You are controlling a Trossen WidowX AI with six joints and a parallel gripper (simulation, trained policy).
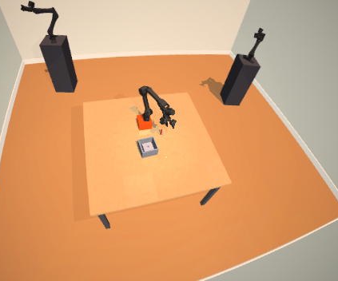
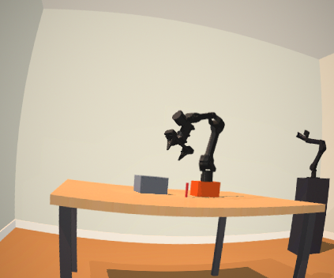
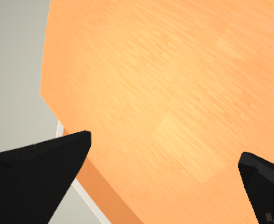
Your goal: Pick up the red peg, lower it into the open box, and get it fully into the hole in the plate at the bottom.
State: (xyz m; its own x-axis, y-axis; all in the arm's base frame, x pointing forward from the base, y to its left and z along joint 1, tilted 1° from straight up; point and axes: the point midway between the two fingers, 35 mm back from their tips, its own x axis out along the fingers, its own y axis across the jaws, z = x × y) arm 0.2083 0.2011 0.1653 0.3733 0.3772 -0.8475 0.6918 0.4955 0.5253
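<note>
Right now my gripper tip is 9 cm past the red peg, 6 cm to the left of it and 18 cm above it. From my gripper tip the other things lie so: grey box: 10 cm ahead, 21 cm to the right, 19 cm below.
</note>
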